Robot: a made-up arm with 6 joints. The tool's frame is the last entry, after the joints. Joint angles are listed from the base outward.
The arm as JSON. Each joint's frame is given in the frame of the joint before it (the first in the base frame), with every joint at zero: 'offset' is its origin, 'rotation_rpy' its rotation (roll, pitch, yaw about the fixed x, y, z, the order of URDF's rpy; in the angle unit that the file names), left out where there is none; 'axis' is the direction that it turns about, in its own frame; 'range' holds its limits. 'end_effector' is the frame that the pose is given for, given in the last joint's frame.
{
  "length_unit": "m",
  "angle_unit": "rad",
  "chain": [
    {
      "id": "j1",
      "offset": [
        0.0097,
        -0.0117,
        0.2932
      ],
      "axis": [
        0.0,
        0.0,
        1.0
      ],
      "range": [
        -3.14,
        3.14
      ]
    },
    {
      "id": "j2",
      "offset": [
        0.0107,
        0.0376,
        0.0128
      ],
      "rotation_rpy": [
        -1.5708,
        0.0,
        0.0
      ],
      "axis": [
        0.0,
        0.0,
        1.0
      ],
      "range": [
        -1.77,
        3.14
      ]
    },
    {
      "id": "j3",
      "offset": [
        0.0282,
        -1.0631,
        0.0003
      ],
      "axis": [
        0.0,
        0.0,
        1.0
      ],
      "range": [
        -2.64,
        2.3
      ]
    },
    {
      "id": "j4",
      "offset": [
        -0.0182,
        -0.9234,
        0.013
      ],
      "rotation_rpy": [
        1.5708,
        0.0,
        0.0
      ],
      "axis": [
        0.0,
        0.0,
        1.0
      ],
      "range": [
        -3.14,
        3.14
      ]
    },
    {
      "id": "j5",
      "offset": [
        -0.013,
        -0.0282,
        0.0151
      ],
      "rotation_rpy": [
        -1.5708,
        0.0,
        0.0
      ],
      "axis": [
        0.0,
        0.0,
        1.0
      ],
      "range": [
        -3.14,
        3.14
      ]
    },
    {
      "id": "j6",
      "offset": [
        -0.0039,
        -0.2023,
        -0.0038
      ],
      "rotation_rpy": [
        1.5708,
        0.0,
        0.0
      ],
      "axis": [
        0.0,
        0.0,
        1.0
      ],
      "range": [
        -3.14,
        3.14
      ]
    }
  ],
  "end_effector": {
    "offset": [
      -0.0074,
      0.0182,
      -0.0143
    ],
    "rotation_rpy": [
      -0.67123,
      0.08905,
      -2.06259
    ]
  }
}
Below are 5 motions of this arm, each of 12 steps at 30 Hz.
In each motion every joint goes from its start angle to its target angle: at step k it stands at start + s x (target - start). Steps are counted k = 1, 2, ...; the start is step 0. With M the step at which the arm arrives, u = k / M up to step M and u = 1 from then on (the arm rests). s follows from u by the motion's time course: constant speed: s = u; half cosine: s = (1 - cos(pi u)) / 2; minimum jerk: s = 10 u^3 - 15 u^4 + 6 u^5.
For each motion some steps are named. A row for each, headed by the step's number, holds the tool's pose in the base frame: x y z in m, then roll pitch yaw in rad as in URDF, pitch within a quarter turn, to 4 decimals.
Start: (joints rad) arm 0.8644 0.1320 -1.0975 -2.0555 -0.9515 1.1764
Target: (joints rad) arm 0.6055 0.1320 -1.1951 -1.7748 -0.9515 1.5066
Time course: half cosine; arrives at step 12
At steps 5, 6, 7, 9, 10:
5: -0.6385 -0.3178 1.9246 0.2763 0.4162 -2.1539
6: -0.6575 -0.3023 1.9075 0.3185 0.3858 -2.1279
7: -0.6759 -0.2860 1.8902 0.3592 0.3524 -2.1052
9: -0.7058 -0.2558 1.8598 0.4261 0.2882 -2.0742
10: -0.7158 -0.2446 1.8489 0.4487 0.2636 -2.0657

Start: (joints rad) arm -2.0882 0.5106 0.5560 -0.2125 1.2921 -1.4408
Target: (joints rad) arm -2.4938 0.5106 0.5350 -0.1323 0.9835 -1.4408
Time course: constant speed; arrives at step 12
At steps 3, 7, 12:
3: -0.8571 -1.2236 1.5791 1.8339 -0.7774 -1.5524
7: -1.0161 -1.1073 1.5990 1.7497 -0.8704 -1.5966
12: -1.1905 -0.9311 1.6259 1.6102 -0.9792 -1.6208

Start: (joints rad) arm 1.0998 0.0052 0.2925 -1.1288 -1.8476 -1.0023
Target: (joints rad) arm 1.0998 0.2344 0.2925 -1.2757 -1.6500 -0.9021
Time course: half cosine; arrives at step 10
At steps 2, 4, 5, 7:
2: -0.0798 0.3046 2.2560 1.3940 1.1410 -1.0698
4: -0.0298 0.4139 2.2455 1.1949 1.0901 -1.3010
5: 0.0013 0.4813 2.2353 1.0971 1.0498 -1.4193
7: 0.0609 0.6087 2.2079 0.9567 0.9610 -1.6002

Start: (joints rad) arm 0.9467 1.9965 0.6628 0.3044 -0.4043 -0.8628
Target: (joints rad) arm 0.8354 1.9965 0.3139 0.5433 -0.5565 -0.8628
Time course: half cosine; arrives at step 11
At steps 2, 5, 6, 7, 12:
2: 0.9431 1.2780 -1.0840 2.9993 -0.8890 0.0869
5: 1.0682 1.3203 -0.9950 -3.0182 -0.9580 -0.2453
6: 1.1183 1.3321 -0.9552 -2.8959 -0.9697 -0.3941
7: 1.1656 1.3404 -0.9152 -2.7759 -0.9709 -0.5391
12: 1.2637 1.3485 -0.8245 -2.5297 -0.9413 -0.8381

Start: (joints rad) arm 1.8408 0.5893 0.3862 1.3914 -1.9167 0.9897
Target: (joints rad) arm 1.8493 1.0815 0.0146 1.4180 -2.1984 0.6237
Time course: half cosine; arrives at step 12
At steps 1, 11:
1: -0.2162 1.3017 1.6643 1.0034 0.4566 1.5783
11: -0.3491 1.6232 1.1794 1.2821 0.9113 1.5879

